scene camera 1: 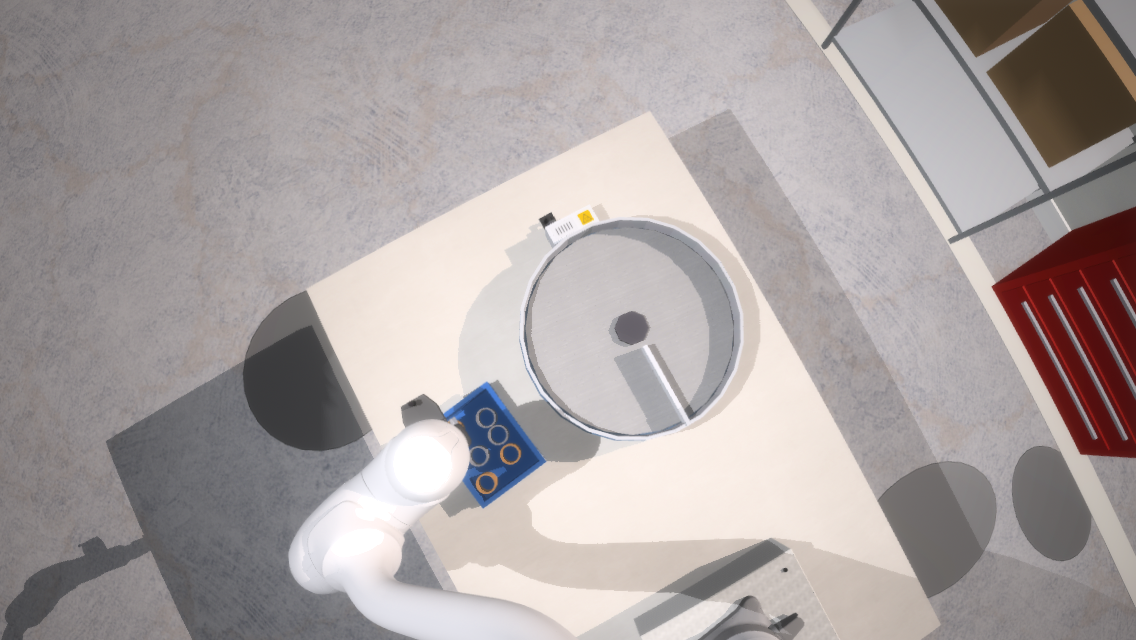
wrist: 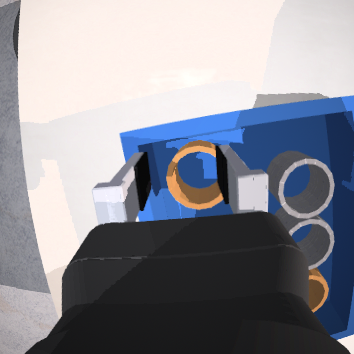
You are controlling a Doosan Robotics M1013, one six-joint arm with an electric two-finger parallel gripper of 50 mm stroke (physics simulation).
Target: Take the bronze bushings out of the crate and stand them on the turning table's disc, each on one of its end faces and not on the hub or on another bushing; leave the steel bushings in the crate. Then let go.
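Frame: origin at the arm's base, x right, y ahead, z up, level; centimetres.
Seen in the pictures: gripper, fingertip midpoint: (wrist: 182, 166).
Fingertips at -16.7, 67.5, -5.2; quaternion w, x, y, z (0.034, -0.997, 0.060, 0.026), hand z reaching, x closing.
Observation:
Pixels of each thing's middle, then the offset from my fingertips to it, as dx, dy, dz. "*": a spot on its surface instead.
- blue crate, body centre: (wrist: 260, 243) (scene camera 1: 486, 444) +4.1, -6.9, -2.4
- upright bronze bushing, body centre: (wrist: 199, 171) +0.7, -0.9, -2.5
- third bronze bushing, body centre: (scene camera 1: 487, 482) -0.3, -12.8, -2.5
- turning table's disc, body centre: (scene camera 1: 631, 328) +39.5, -6.6, +0.3
- dark hub, body centre: (scene camera 1: 631, 327) +39.5, -6.6, +0.8
- straight divider, surface spot: (scene camera 1: 666, 383) * +37.6, -18.7, +4.0
- white control box, surface spot: (scene camera 1: 570, 224) * +43.0, +16.6, +0.9
The blue crate (scene camera 1: 517, 422) (wrist: 200, 126) holds bronze and steel bushings. My gripper (wrist: 182, 166) is open and empty above it; the arm hides the fingers in the scene view. In the wrist view, an upright bronze bushing (wrist: 199, 201) shows below the fingers, off towards the right finger, which covers its right edge. Another bronze bushing (scene camera 1: 510, 463) (wrist: 316, 276) is partly hidden in the wrist view. A third bronze bushing (scene camera 1: 477, 486) is at the crate's lower corner. Steel bushings (scene camera 1: 485, 426) (wrist: 287, 160) stand beside them. The turning table's disc (scene camera 1: 580, 318) has a dark hub (scene camera 1: 631, 327).
A raised wall (scene camera 1: 523, 325) rings the disc. A straight divider (scene camera 1: 666, 383) runs from near the hub to this wall. A white control box (scene camera 1: 570, 224) adjoins the ring's upper left. The arm (scene camera 1: 429, 461) reaches in from below. A red drawer cabinet (scene camera 1: 1069, 318) stands at the right.

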